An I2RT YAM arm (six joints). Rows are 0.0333 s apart.
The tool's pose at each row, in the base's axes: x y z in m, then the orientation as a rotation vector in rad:
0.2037 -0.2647 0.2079 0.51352 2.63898 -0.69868
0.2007 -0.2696 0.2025 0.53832 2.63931 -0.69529
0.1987 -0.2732 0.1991 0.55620 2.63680 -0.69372
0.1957 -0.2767 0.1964 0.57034 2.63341 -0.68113
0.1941 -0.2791 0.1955 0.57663 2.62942 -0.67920
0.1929 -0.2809 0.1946 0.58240 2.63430 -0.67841
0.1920 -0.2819 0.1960 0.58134 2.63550 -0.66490
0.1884 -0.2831 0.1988 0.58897 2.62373 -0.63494
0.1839 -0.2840 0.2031 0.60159 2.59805 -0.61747
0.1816 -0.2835 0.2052 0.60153 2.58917 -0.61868
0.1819 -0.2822 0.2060 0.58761 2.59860 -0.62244
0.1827 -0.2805 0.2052 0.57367 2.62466 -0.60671
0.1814 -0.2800 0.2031 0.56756 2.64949 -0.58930
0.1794 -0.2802 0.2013 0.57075 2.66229 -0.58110
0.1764 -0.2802 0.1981 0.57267 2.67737 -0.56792
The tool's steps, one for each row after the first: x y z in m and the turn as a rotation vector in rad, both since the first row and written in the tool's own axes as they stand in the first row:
0.0037 -0.0031 0.0062 0.00155 0.00826 0.01587
0.0060 -0.0056 0.0104 0.00335 0.01189 0.02804
0.0089 -0.0086 0.0137 -0.00312 0.01269 0.04023
0.0100 -0.0109 0.0153 -0.00338 0.01109 0.04584
0.0110 -0.0125 0.0167 -0.00310 0.01747 0.04782
0.0109 -0.0143 0.0158 -0.01276 0.01724 0.04924
0.0126 -0.0179 0.0133 -0.03235 0.00728 0.06355
0.0144 -0.0223 0.0092 -0.04218 -0.01258 0.08363
0.0156 -0.0237 0.0066 -0.04119 -0.02060 0.08653
0.0154 -0.0228 0.0054 -0.04100 -0.01678 0.07388
0.0154 -0.0208 0.0053 -0.05476 0.00122 0.05892
0.0176 -0.0201 0.0064 -0.06818 0.02092 0.04955
0.0200 -0.0204 0.0075 -0.07343 0.03335 0.04847
0.0240 -0.0204 0.0094 -0.08230 0.04725 0.04667

